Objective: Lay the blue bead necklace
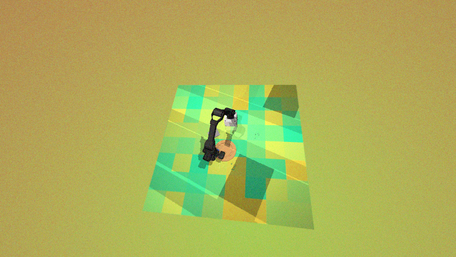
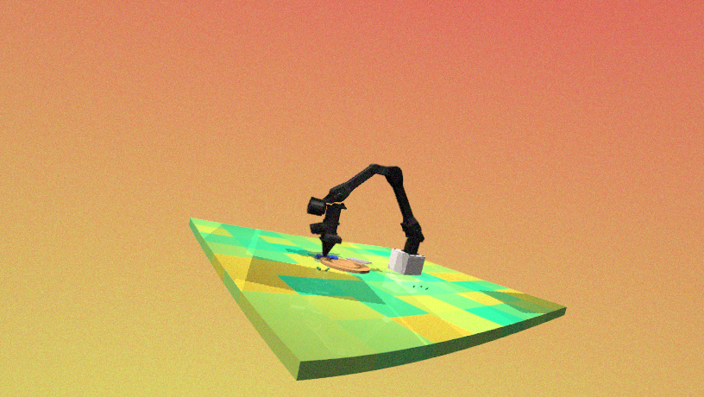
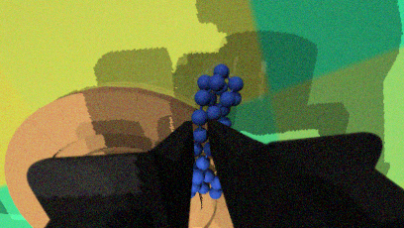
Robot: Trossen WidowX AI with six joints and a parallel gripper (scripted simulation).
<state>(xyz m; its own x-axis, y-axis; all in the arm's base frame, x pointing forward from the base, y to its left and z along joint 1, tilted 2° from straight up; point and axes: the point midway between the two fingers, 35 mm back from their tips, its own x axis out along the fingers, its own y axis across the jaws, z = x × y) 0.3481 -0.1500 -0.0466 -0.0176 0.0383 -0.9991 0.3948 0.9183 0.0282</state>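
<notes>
The round bead board is 4 cm behind my gripper tip, 8 cm to the left of it and 1 cm below it. Also, from my gripper tip: flat grey piece (22 cm behind, 2 cm to the right, 1 cm below).
</notes>
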